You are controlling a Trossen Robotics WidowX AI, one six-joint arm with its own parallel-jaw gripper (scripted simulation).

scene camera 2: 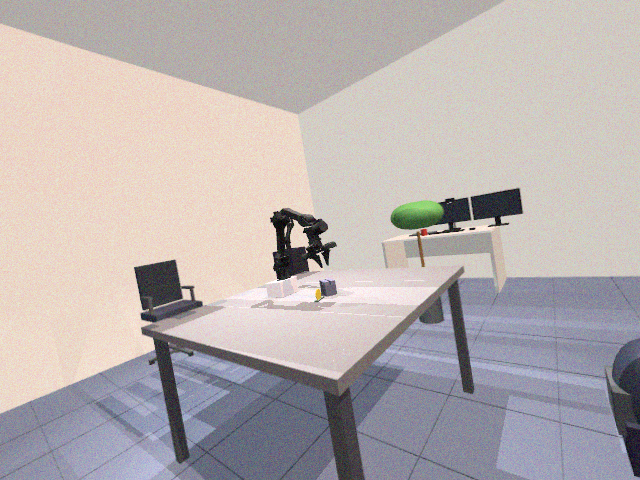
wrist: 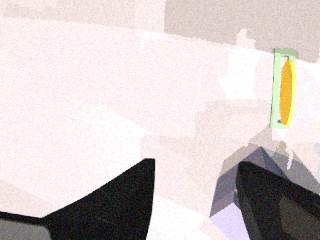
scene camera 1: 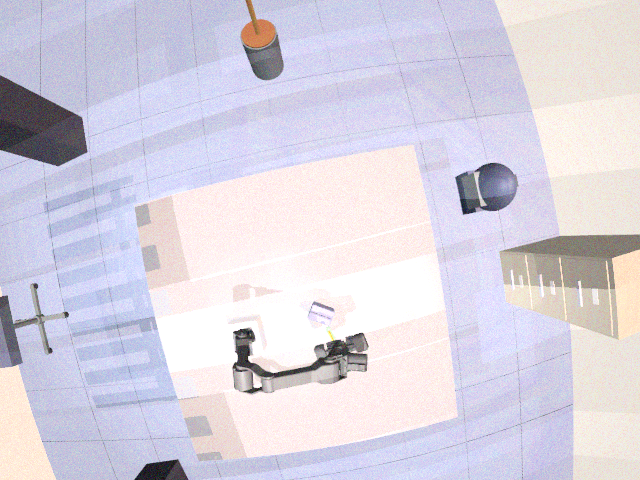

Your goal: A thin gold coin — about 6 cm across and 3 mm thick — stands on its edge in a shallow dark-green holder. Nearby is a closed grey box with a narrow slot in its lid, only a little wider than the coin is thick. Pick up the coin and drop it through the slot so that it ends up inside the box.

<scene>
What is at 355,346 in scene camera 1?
The gripper.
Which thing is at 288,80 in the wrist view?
A gold coin.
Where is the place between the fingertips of the gripper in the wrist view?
196,171
</scene>
